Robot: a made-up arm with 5 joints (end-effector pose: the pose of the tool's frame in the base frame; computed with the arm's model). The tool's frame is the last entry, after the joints.
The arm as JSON. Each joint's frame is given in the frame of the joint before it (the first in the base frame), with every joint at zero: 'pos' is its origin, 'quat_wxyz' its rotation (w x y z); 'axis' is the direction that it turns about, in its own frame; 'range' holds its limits. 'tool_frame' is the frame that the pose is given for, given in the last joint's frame.
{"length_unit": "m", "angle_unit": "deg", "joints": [
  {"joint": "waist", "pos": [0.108, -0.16, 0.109], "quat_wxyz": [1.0, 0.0, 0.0, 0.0], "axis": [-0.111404, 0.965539, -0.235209], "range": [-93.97, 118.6]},
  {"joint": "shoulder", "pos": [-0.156, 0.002, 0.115], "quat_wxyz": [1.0, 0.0, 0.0, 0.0], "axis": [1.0, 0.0, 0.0], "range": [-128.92, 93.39]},
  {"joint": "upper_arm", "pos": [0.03, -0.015, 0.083], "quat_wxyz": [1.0, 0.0, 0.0, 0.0], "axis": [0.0, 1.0, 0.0], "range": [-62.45, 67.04]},
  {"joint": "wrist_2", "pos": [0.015, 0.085, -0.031], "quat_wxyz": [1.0, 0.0, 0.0, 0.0], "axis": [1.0, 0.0, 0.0], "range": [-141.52, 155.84]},
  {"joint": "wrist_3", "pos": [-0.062, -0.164, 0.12], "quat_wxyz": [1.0, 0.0, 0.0, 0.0], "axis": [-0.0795, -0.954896, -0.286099], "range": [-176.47, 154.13]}
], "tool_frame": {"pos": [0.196, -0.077, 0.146], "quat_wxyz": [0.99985, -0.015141, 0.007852, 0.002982]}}
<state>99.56 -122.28 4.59 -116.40 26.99</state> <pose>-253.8 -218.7 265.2 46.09 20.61 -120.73</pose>
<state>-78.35 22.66 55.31 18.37 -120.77</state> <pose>-52.7 -218.8 -142.5 -23.21 95.42 86.45</pose>
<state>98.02 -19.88 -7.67 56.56 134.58</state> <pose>262.3 -170.1 537.9 -61.49 -37.99 -52.84</pose>
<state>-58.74 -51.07 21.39 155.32 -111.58</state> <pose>3.7 40.1 33.7 29.61 11.09 137.87</pose>
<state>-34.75 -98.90 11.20 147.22 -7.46</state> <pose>117.3 -480.4 106.1 50.85 -27.97 17.84</pose>
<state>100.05 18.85 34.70 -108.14 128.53</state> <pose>679.7 33.9 286.0 13.56 -8.57 51.39</pose>
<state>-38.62 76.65 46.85 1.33 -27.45</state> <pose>210.9 -196.3 151.5 46.07 31.28 81.97</pose>
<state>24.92 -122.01 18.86 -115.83 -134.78</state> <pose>-17.8 43.3 158.2 74.57 26.96 123.55</pose>
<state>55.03 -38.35 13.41 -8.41 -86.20</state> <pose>202.3 -225.8 226.6 -27.70 155.76 -16.10</pose>
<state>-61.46 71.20 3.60 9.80 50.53</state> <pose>139.1 -592.1 -13.8 96.61 -60.62 8.18</pose>
